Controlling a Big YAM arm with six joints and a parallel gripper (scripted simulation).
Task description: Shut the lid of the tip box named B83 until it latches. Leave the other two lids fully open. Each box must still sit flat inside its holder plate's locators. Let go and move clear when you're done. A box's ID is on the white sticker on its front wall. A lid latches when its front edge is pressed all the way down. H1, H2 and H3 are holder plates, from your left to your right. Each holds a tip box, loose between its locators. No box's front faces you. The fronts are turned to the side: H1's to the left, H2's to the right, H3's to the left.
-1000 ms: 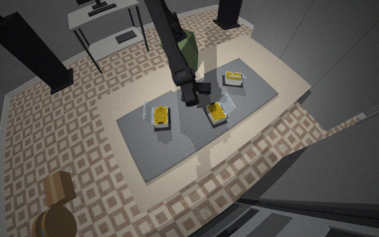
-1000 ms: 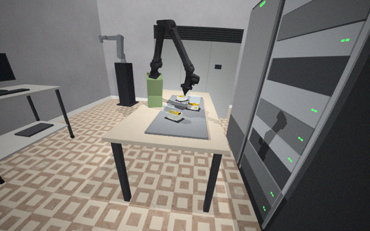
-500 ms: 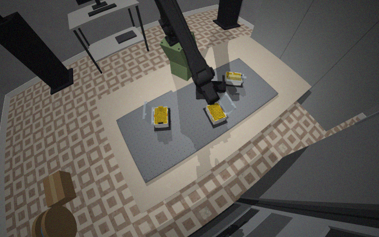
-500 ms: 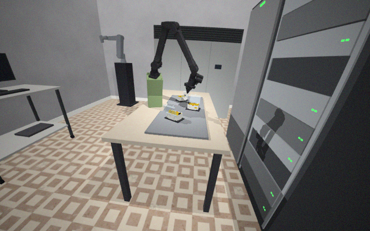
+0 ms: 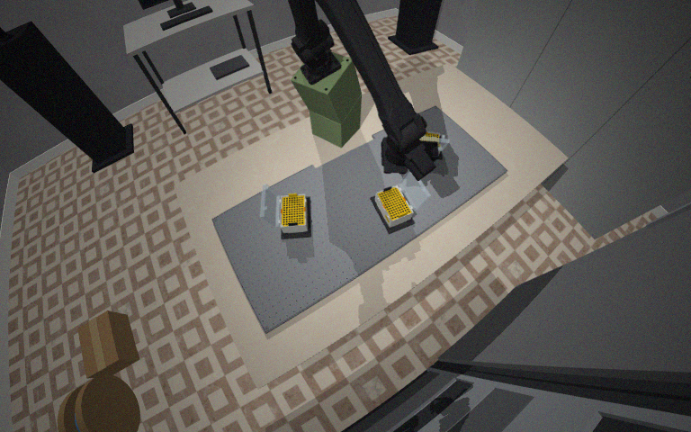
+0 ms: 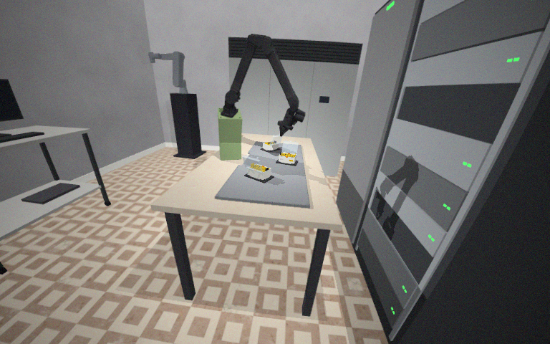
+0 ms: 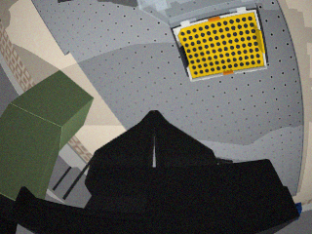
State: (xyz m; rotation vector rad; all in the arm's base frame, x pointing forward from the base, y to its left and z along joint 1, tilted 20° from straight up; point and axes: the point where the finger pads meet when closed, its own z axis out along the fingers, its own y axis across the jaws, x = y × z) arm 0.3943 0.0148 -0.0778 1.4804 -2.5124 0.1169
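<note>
My gripper is now 290 mm to the right of the tip box, 140 mm above it and 120 mm past it. From my hand the other things lie so: tip box lid: 100 mm below, 70 mm to the left, 70 mm ahead.
</note>
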